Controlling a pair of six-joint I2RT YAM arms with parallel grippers.
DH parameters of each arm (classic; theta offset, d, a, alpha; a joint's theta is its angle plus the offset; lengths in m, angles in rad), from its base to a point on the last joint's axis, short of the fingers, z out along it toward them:
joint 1: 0 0.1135 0.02 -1.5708
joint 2: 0 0 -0.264 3.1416
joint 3: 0.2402 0 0.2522 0
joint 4: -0.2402 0 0.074 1.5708
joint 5: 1.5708 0 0 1.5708
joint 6: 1.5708 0.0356 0 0
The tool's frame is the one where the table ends.
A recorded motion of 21 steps. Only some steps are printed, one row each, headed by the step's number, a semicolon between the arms.
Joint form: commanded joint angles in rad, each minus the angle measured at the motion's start. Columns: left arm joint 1, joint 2, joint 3, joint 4, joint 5, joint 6; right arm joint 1, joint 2, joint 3, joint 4, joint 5, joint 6.
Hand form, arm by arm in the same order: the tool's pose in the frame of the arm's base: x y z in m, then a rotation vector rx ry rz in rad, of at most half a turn. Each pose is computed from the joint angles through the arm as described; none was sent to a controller.
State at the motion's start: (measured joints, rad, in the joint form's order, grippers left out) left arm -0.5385 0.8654 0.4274 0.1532 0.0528 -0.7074; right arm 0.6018 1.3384 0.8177 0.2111 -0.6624 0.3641
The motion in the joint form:
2: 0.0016 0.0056 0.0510 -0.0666 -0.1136 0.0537; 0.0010 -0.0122 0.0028 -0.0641 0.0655 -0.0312
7: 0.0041 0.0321 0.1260 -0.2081 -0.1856 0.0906; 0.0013 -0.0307 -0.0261 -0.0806 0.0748 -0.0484
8: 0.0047 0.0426 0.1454 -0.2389 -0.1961 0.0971; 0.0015 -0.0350 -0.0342 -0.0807 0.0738 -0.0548
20: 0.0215 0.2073 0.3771 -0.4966 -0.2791 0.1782; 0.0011 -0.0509 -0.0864 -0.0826 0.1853 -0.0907
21: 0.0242 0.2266 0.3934 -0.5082 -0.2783 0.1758; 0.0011 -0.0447 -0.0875 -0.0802 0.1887 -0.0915
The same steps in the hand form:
2: 0.1761 -0.1023 0.2442 -0.1570 1.9415 -0.7512; 0.2327 0.1845 0.2672 -0.6947 1.9330 1.1795
7: 0.1805 -0.1013 0.2513 -0.1720 2.0115 -0.6161; 0.2277 0.1808 0.2607 -0.7015 1.9541 1.1591
8: 0.1819 -0.1016 0.2531 -0.1723 2.0294 -0.5909; 0.2264 0.1800 0.2592 -0.7079 1.9546 1.1562
20: 0.2082 -0.1092 0.2760 -0.1423 2.1815 -0.3522; 0.2230 0.1734 0.2448 -0.6606 1.9942 1.0234
21: 0.2116 -0.1104 0.2763 -0.1460 2.1949 -0.3449; 0.2238 0.1738 0.2430 -0.6589 1.9995 1.0191

